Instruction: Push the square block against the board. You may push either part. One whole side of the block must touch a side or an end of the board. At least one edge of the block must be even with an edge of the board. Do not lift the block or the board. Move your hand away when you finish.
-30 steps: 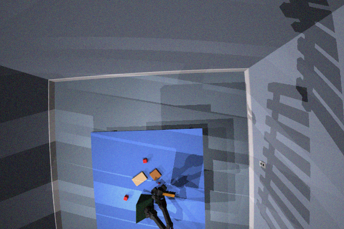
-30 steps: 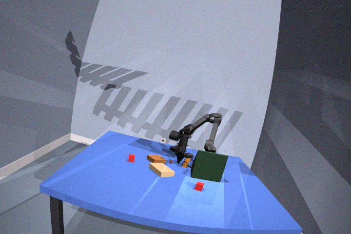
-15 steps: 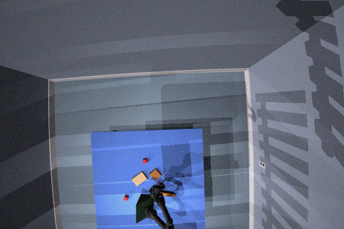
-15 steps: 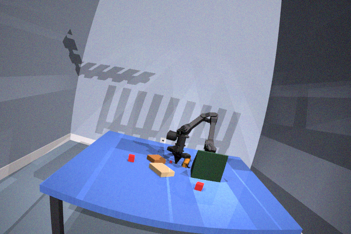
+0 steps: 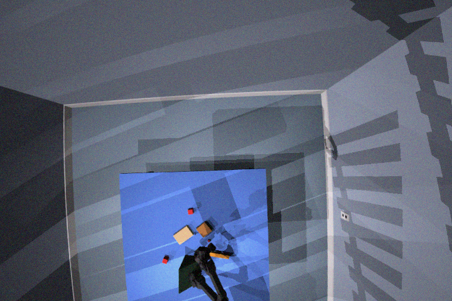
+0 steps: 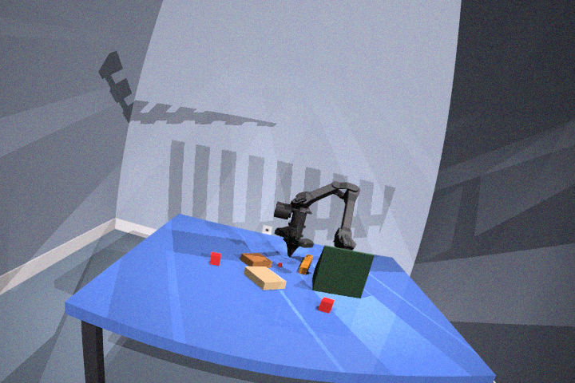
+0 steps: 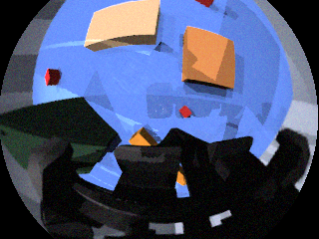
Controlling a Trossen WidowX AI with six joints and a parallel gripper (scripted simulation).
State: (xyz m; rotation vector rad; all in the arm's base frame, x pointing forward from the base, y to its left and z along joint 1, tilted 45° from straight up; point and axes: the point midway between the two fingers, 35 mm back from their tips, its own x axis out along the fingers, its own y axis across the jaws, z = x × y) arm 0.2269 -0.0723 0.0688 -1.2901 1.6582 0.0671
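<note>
Right now the tiny red piece is 5 cm below my gripper tip, 3 cm ahead of it and 1 cm to the right of it. From my gripper tip the other things lie so: pale tan board: 21 cm to the left, 7 cm ahead, 4 cm below; then brown square block: 13 cm ahead, 4 cm to the left, 4 cm below; then narrow orange strip: 8 cm to the right, 8 cm behind, 4 cm below.
</note>
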